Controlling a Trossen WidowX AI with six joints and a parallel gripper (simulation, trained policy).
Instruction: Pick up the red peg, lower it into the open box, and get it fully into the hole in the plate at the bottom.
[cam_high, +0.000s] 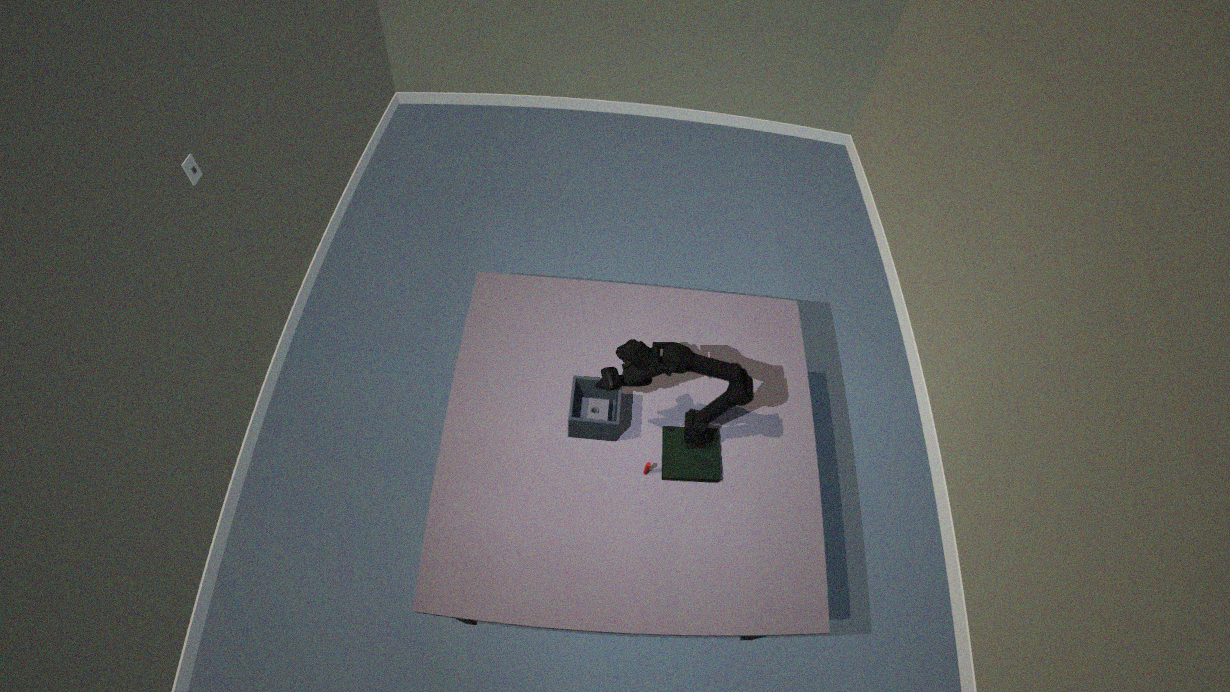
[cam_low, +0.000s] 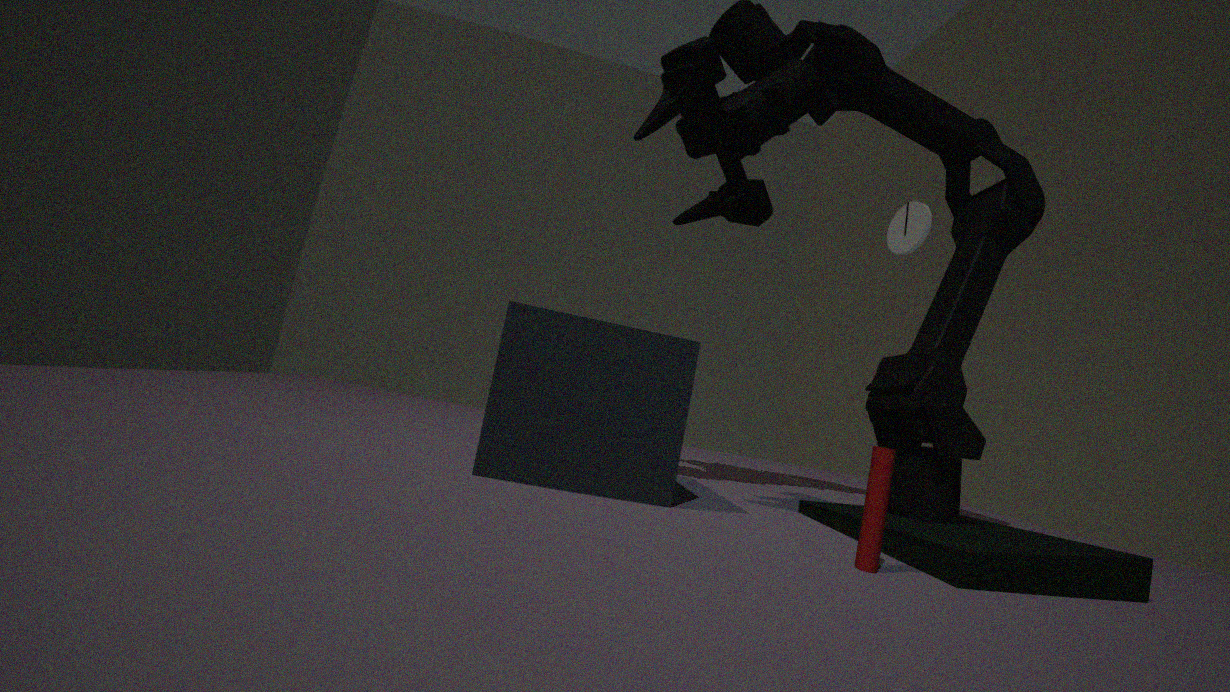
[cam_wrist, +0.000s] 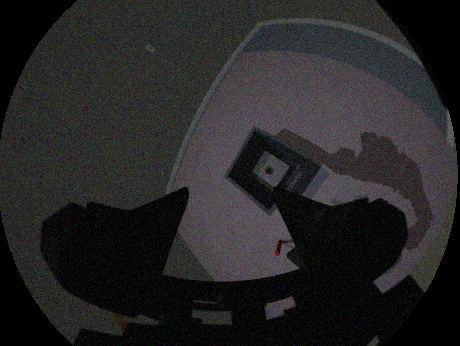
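Right now the red peg is 250 mm below my gripper tip, 170 mm to the left of it and 140 mm behind it. The rest, counted from my gripper tip: plate 240 mm below, 30 mm to the right, 20 mm ahead.
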